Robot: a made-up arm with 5 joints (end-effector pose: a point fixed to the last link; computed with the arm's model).
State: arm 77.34 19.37 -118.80 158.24 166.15
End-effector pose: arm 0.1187 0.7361 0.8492 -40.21 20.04 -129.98
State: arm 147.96 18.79 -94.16 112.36 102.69
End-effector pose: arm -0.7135 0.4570 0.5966 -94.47 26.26 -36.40
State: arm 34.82 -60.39 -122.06 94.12 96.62
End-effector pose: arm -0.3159 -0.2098 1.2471 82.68 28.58 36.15
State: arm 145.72 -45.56 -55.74 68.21 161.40
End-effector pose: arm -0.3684 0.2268 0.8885 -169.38 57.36 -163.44
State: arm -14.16 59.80 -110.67 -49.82 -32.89
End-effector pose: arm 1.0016 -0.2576 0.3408 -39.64 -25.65 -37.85
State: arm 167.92 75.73 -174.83 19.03 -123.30
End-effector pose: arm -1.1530 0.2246 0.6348 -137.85 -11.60 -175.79
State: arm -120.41 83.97 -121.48 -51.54 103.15
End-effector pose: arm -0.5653 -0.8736 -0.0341 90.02 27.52 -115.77
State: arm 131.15 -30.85 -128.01 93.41 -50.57
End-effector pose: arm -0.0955 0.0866 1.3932 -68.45 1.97 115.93
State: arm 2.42 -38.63 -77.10 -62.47 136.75
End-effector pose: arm 0.2046 0.0222 1.2080 82.31 -61.71 42.85
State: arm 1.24 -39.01 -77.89 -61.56 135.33
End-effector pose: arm 0.1942 0.0164 1.2156 81.89 -61.88 40.62
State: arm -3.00 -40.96 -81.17 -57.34 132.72
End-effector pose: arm 0.1430 0.0013 1.2470 80.45 -62.64 35.04
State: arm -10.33 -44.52 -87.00 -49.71 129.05
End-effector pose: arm 0.0419 -0.0045 1.2930 78.12 -64.05 26.13
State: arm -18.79 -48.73 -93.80 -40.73 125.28
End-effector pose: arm -0.0824 0.0245 1.3287 75.61 -65.79 16.18
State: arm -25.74 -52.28 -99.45 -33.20 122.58
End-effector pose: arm -0.1824 0.0786 1.3419 73.63 -67.27 8.35
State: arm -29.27 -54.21 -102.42 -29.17 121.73
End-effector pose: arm -0.2318 0.1177 1.3423 72.52 -68.04 5.00
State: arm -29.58 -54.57 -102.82 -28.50 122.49
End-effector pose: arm -0.2395 0.1239 1.3417 72.21 -68.07 5.73
